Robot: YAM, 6 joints.
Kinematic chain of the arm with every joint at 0, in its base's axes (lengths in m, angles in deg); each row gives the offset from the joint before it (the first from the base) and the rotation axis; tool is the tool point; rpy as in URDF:
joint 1: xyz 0 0 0.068 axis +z
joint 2: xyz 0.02 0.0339 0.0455 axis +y
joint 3: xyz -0.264 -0.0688 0 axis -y
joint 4: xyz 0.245 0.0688 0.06 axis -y
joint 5: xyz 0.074 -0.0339 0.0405 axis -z
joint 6: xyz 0.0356 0 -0.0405 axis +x
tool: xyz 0 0 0 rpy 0 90 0
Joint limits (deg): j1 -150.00..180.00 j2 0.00..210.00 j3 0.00..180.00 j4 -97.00..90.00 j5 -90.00..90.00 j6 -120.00..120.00
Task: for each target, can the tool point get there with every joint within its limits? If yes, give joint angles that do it. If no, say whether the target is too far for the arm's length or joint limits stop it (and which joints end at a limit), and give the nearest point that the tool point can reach.
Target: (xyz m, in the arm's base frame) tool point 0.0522 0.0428 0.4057
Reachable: yes | joints 54.01 19.71 41.84 9.60 28.72 -39.20
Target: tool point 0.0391 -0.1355 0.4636
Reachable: yes | joints -62.23 44.92 56.35 24.83 53.32 44.40
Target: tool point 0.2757 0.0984 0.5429
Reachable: yes | joints 12.88 85.62 102.42 10.45 -75.60 25.22
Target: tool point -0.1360 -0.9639 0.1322
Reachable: no: too far | nearest point -0.0902 -0.6394 0.1258 | short by 0.328 m
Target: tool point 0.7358 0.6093 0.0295
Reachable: no: too far | nearest point 0.4955 0.4103 0.0575 | short by 0.313 m
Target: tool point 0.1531 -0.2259 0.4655
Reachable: yes | joints -49.69 76.46 90.93 -29.26 55.83 26.57
